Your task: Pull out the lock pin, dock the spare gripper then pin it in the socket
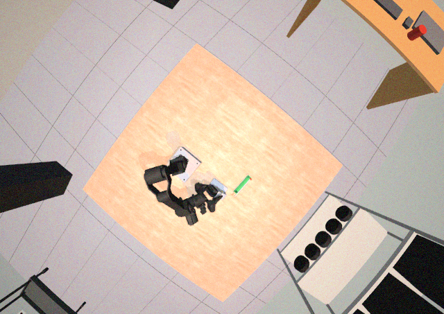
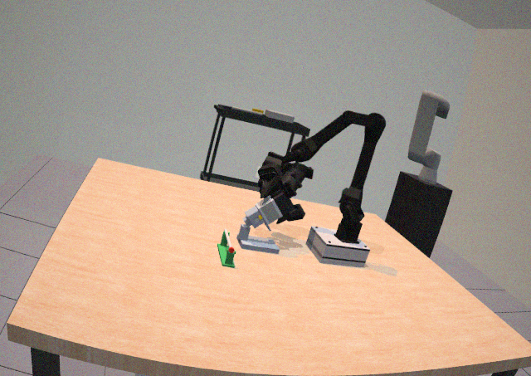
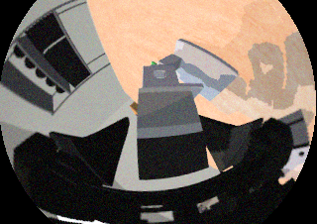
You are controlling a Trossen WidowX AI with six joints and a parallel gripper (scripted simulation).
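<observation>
My gripper tip is now 1 cm to the left of the spare gripper. The rest, counted from my gripper tip: grey mount (2 cm ahead, 2 cm to the right, 6 cm below); then green cradle (13 cm ahead, 9 cm to the left, 9 cm below).
</observation>
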